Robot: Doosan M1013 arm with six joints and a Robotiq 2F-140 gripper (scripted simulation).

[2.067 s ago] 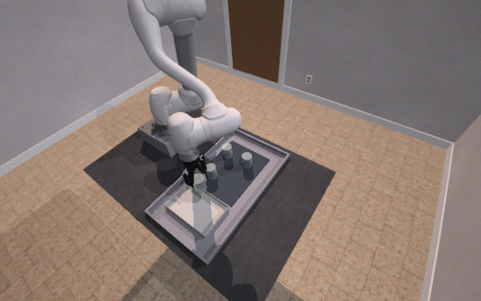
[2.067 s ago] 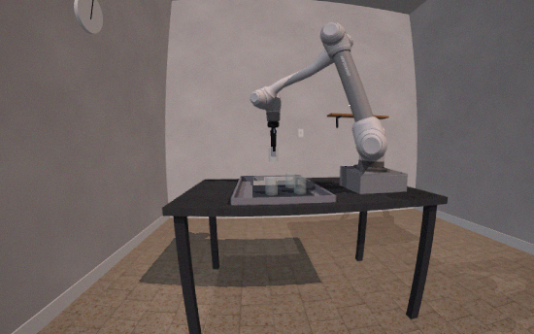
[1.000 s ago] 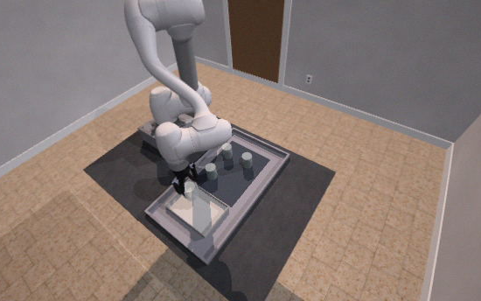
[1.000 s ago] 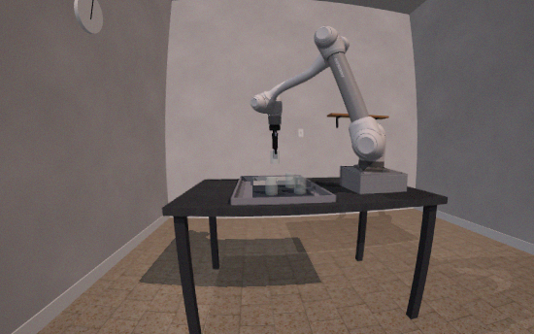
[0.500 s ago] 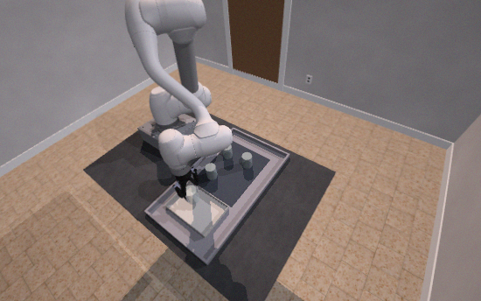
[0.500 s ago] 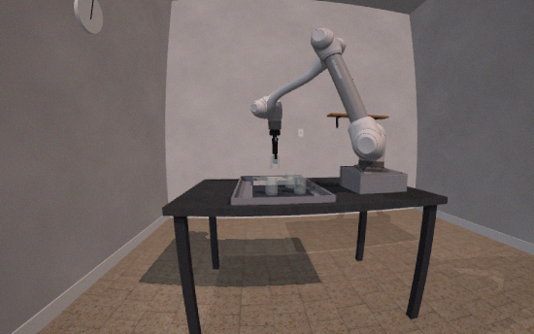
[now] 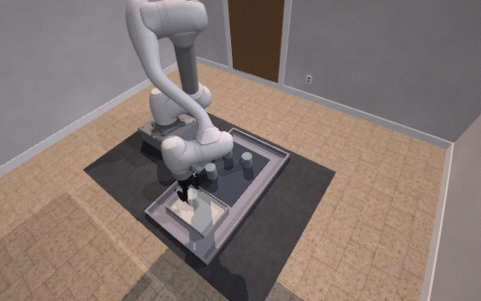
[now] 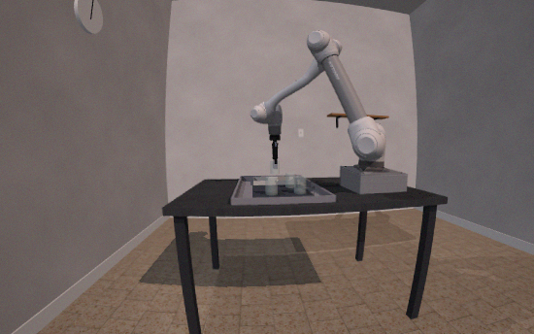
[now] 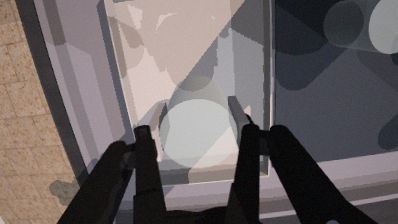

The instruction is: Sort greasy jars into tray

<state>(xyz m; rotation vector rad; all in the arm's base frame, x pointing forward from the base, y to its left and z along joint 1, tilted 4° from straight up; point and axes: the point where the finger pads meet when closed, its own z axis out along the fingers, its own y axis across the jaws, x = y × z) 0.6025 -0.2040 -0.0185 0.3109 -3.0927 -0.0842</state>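
My gripper is now 120 mm above the tray. Round my hand: dark drying mat: 310 mm to the left, 130 mm below, 60 mm behind.
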